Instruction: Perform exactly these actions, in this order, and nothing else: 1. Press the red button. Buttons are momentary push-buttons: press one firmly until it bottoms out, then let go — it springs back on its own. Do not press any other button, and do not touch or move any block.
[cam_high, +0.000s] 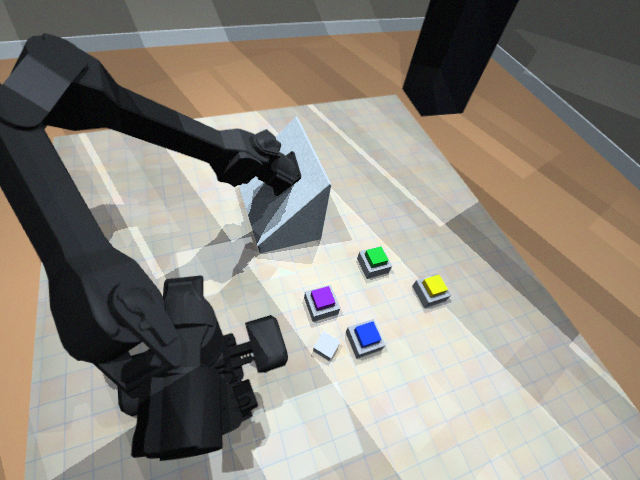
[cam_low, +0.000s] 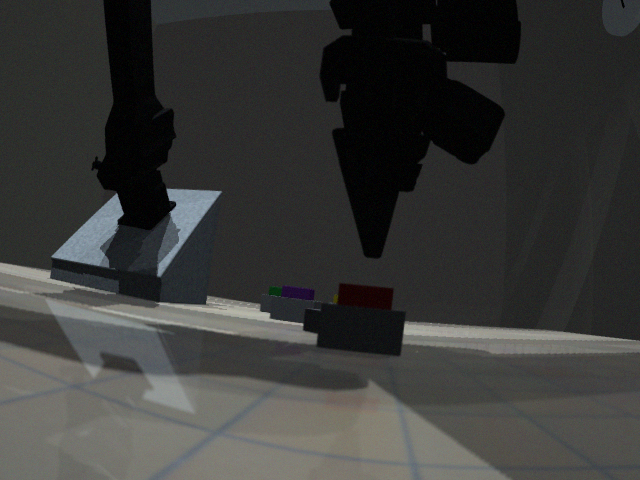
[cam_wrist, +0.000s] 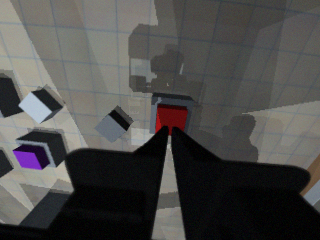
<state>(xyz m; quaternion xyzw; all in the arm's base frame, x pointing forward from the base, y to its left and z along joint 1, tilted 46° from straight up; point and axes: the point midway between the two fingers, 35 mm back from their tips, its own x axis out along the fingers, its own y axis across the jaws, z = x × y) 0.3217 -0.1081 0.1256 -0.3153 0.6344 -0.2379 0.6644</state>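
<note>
Now: the red button 3 cm below my gripper tip. Round my gripper tip: pale block (17 cm to the left, 5 cm below, 2 cm behind); purple button (18 cm to the left, 10 cm behind, 3 cm below); grey block (7 cm to the left, 5 cm below, 4 cm behind).
</note>
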